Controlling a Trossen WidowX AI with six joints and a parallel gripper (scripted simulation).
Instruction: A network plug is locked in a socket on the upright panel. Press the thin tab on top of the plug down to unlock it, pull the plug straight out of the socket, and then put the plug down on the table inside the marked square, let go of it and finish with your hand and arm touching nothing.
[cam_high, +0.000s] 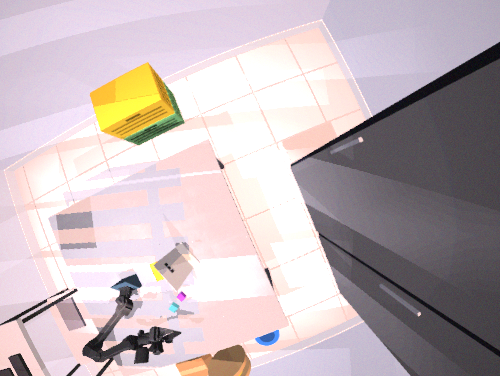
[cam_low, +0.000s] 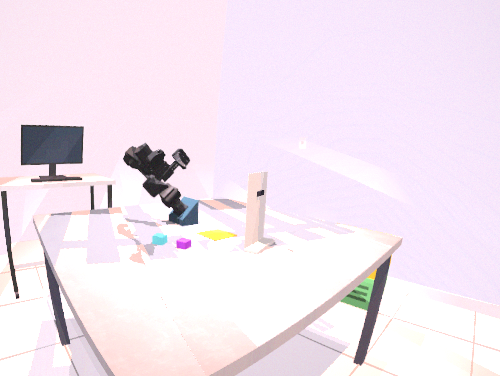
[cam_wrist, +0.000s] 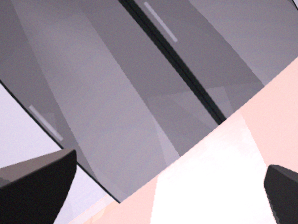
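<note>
The yellow network plug lies 290 mm to the left of my gripper tip, 60 mm below it and 50 mm ahead of it. The rest, counted from my gripper tip: purple cube (240 mm below, 60 mm to the left, 50 mm behind); cyan cube (240 mm below, 130 mm behind); upright panel (310 mm to the left, 130 mm below, 60 mm ahead).
</note>
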